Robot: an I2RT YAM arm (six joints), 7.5 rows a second.
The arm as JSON. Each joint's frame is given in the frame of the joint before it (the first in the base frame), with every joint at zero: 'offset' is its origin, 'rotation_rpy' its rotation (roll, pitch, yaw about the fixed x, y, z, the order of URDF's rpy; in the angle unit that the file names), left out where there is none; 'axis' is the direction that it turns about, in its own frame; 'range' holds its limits. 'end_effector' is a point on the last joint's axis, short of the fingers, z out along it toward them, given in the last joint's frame.
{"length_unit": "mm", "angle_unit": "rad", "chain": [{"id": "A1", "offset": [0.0, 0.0, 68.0], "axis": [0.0, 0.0, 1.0], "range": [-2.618, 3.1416]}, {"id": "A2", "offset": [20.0, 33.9, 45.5], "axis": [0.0, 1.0, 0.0], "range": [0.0, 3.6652]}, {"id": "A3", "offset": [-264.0, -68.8, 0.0], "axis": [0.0, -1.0, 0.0], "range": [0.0, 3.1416]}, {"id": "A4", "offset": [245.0, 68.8, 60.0], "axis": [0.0, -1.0, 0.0], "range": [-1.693, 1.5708]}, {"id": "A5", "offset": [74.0, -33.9, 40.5], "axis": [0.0, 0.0, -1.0], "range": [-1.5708, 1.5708]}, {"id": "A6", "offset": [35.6, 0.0, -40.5], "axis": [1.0, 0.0, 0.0], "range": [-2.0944, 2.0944]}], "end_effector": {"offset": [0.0, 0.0, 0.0], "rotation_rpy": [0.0, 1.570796, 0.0]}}
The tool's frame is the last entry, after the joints.
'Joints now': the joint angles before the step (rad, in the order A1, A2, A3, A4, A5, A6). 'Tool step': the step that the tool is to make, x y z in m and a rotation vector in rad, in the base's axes. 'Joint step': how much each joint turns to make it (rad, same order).
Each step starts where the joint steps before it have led.
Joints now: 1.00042 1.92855 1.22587 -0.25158 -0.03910 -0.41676
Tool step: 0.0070 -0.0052 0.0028 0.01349 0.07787 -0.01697
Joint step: -0.02751 0.00006 0.01985 -0.04916 -0.06564 0.03239
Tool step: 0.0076 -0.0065 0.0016 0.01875 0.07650 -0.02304
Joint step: -0.03065 0.00000 0.01208 -0.03614 -0.06568 0.03384
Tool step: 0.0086 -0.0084 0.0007 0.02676 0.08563 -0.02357
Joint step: -0.03677 -0.00010 0.00652 -0.02985 -0.07884 0.03376
